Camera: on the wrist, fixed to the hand. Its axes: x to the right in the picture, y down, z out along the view.
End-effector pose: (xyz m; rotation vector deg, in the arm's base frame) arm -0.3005 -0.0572 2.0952 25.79 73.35 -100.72
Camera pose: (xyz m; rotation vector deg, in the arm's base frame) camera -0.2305 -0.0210 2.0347 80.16 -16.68 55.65
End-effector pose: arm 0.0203 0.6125 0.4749 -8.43 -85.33 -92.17
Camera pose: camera 0.1057 0.5949 0.5225 -64.11 9.95 55.28
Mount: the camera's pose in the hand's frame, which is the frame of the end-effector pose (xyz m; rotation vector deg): -0.0104 0.0892 -0.0425 4.55 21.52 175.06
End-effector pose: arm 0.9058 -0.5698 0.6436 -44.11 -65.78 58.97
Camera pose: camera 0.9240 -0.5467 0.5487 81.34 -60.82 -93.33
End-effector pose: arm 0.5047 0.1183 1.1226 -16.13 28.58 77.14
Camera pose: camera 0.4087 0.1082 1.0990 -21.96 -31.88 -97.26
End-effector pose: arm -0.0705 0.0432 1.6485 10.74 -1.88 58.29
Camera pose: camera -0.1542 0.0873 1.6180 7.02 -4.12 -125.53
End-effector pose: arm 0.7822 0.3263 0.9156 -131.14 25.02 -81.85
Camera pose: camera 0.7350 0.2463 0.8803 27.15 114.16 11.17
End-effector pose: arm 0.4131 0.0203 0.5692 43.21 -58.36 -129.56
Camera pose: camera 0.4708 -0.0439 0.6185 -30.69 -33.20 34.24
